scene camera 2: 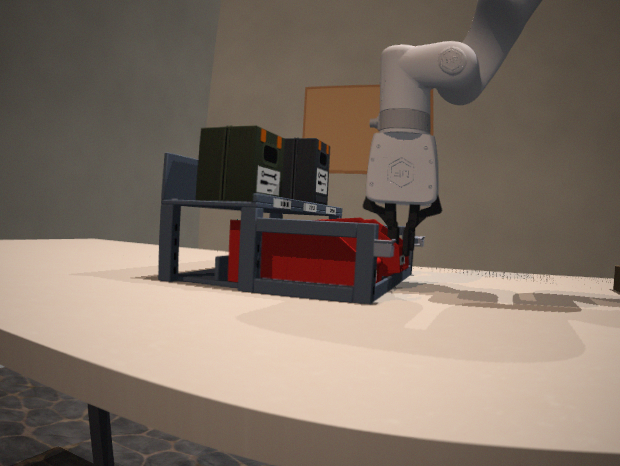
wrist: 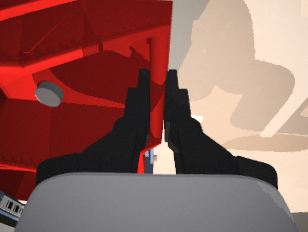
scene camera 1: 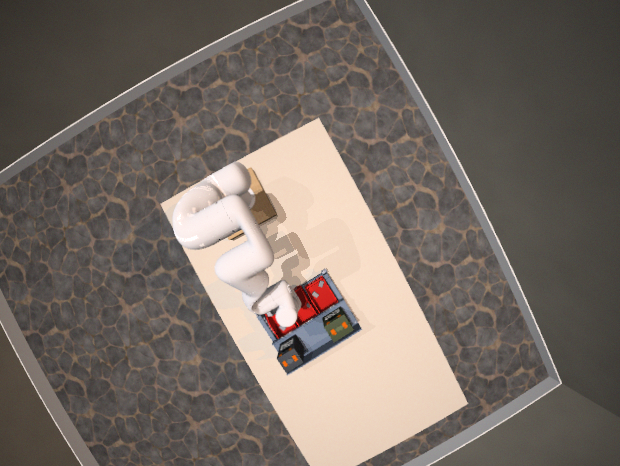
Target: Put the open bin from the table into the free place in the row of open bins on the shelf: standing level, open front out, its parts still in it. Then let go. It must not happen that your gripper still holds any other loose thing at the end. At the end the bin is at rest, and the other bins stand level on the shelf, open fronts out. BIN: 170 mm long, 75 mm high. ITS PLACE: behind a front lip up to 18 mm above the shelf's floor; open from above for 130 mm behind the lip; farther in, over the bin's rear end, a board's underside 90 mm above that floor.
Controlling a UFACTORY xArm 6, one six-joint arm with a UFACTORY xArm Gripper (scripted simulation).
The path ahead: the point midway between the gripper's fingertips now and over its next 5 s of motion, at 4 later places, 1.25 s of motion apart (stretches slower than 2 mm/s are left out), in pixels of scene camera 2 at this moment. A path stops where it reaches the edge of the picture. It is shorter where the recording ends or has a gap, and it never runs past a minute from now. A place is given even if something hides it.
The gripper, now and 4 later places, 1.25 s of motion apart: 400,255; 386,254; 380,261; 381,253; 383,190
